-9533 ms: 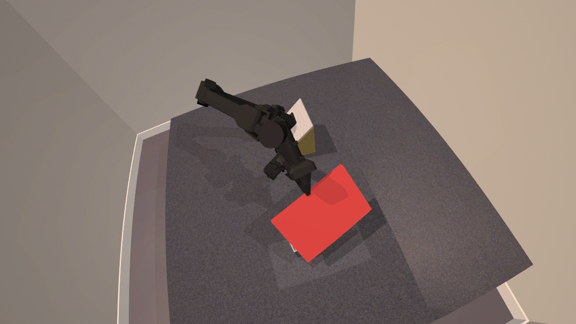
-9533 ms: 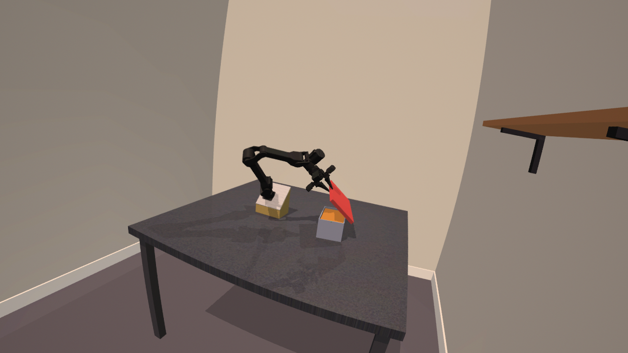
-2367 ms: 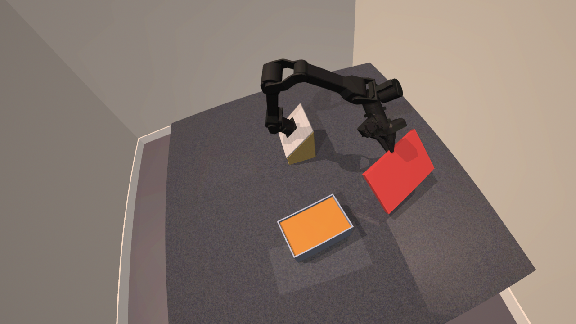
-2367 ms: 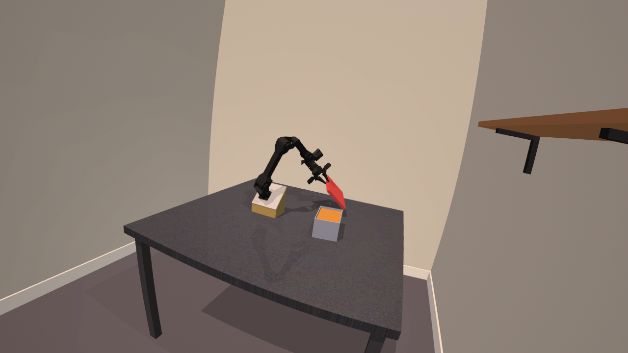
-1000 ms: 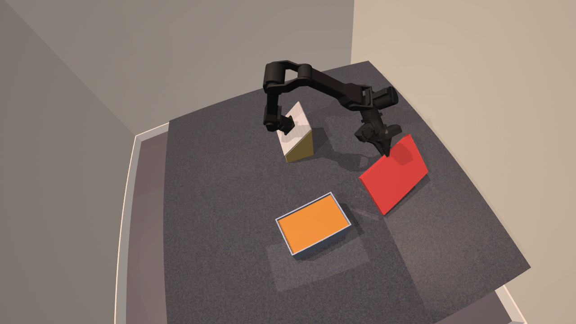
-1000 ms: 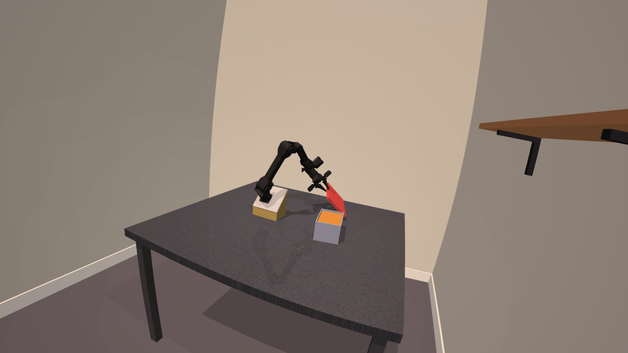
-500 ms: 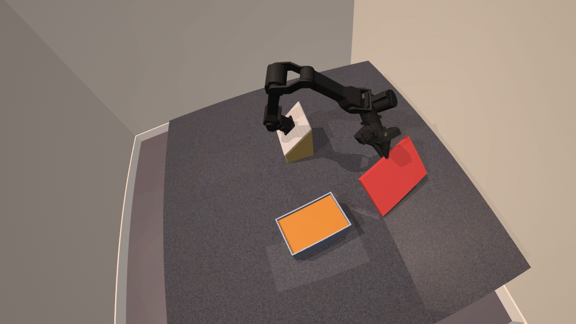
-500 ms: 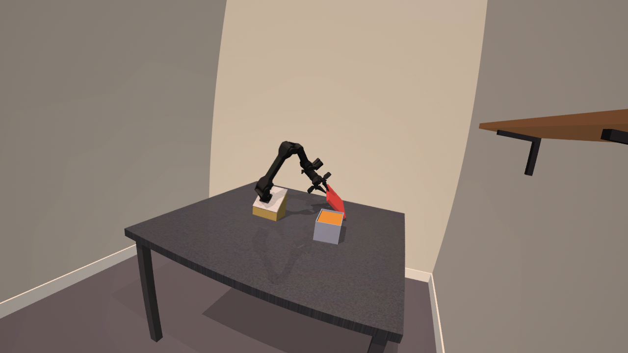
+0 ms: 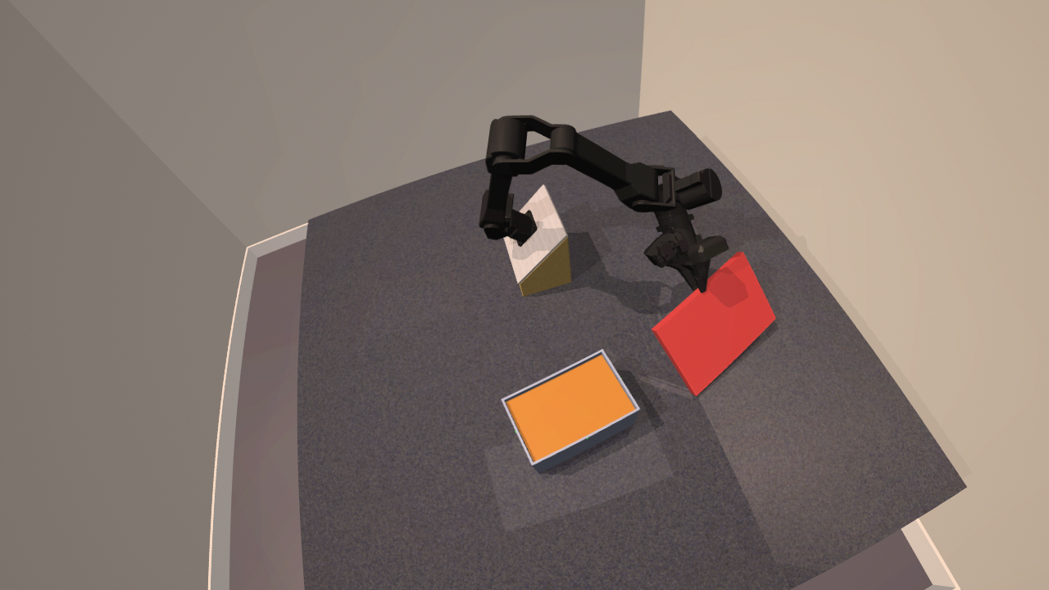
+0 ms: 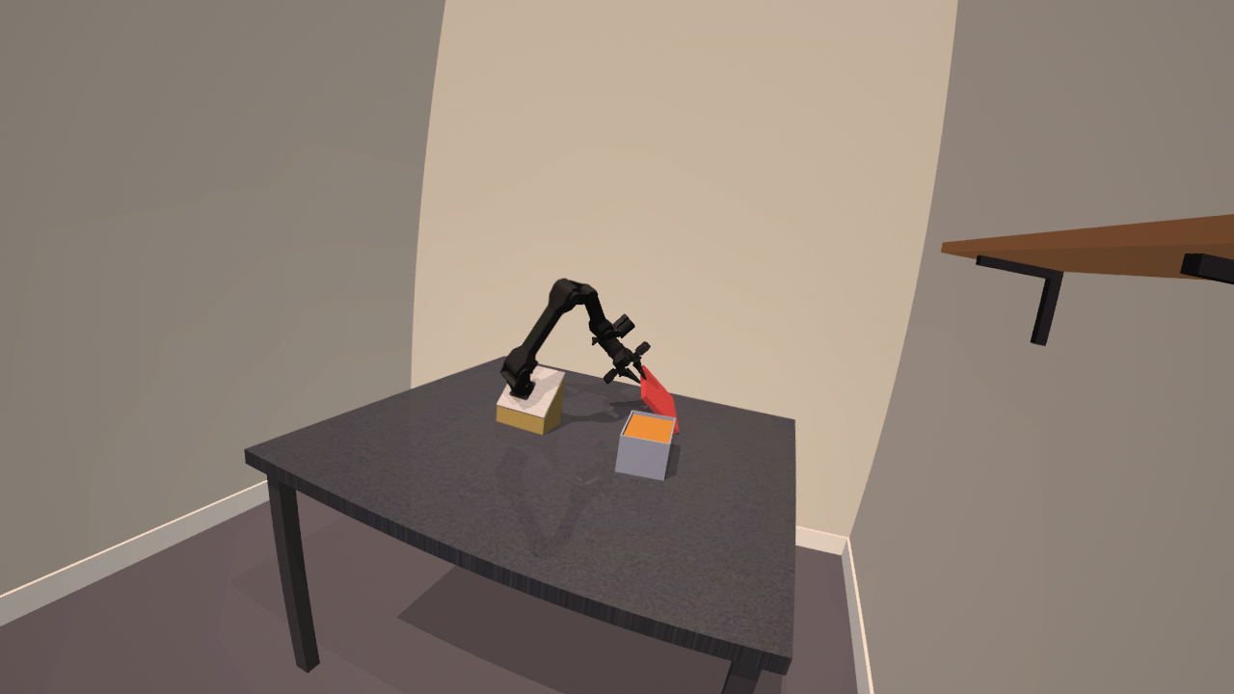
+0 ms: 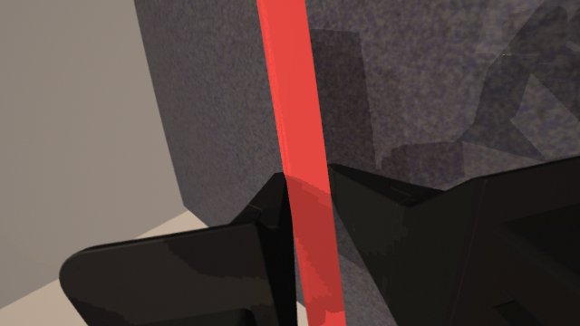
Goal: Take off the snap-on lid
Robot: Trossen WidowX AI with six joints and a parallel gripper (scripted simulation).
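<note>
Right now my gripper tip is 5 cm short of the red lid, 3 cm to the right of it and 5 cm above it. Round my gripper tip: storage box 12 cm ahead, 30 cm to the right, 8 cm below.
</note>
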